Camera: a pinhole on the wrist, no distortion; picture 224 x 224 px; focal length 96.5 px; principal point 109.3 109.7 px. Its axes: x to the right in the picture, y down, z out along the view. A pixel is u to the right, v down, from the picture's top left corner.
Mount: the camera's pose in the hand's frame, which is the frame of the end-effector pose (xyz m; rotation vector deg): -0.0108 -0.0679 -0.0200 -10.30 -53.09 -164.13
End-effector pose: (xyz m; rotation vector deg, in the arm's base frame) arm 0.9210 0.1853 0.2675 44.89 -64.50 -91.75
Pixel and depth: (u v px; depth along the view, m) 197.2 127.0 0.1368
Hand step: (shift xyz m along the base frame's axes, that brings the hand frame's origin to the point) -0.0788 0.1514 0.0243
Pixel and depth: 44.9 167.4 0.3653
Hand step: -0.4120 -0.1693 0.1320
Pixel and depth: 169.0 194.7 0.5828
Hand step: -0.6920 0.4796 0.1238
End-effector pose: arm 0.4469 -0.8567 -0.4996 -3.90 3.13 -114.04
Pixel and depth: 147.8 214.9 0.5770
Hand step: -0.1293 0.1855 0.8533
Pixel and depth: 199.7 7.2 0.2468
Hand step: 0.3559 0.1279 0.0382
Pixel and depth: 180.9 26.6 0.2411
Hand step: 0.2940 0.0909 0.0613
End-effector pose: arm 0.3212 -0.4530 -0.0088 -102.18 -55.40 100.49
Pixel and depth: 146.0 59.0 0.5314
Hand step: -0.1871 -0.4956 -0.2177
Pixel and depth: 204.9 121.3 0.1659
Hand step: -0.1385 -0.1400 0.0916
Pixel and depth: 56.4 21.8 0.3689
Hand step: 0.0096 -0.1696 -0.4371
